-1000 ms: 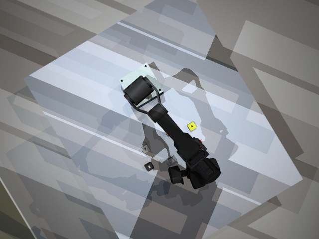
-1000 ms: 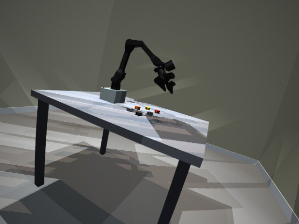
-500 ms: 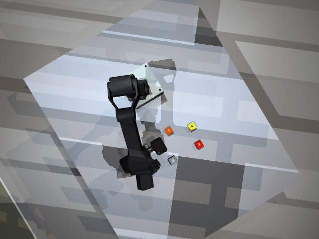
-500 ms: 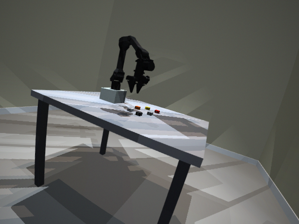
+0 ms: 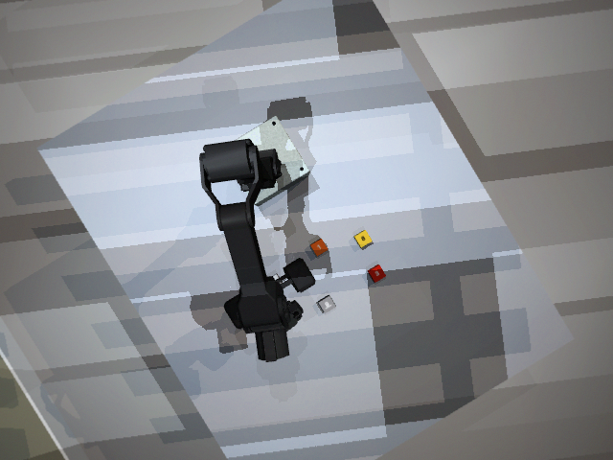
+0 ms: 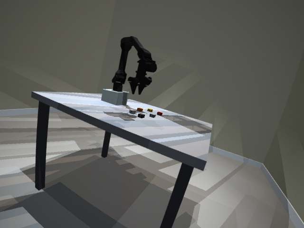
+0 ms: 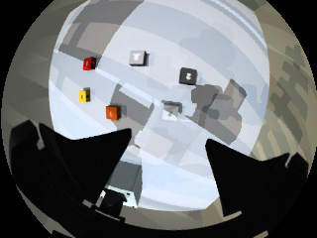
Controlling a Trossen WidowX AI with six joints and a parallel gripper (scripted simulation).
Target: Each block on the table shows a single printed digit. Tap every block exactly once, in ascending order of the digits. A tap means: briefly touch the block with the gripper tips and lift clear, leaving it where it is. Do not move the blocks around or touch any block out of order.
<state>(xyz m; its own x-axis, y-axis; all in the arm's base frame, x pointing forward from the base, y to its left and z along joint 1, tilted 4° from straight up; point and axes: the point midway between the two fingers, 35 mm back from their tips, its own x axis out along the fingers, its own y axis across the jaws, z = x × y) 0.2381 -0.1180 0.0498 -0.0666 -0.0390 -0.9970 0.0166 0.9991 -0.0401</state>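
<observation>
Now: gripper tip 10 mm past the orange block, 140 mm to the right of it and 120 mm above it. From my gripper tip the other things lie so: grey block: 120 mm ahead, 80 mm to the left, 120 mm below; then black block: 80 mm ahead, 30 mm to the right, 120 mm below; then white block: 120 mm below.
</observation>
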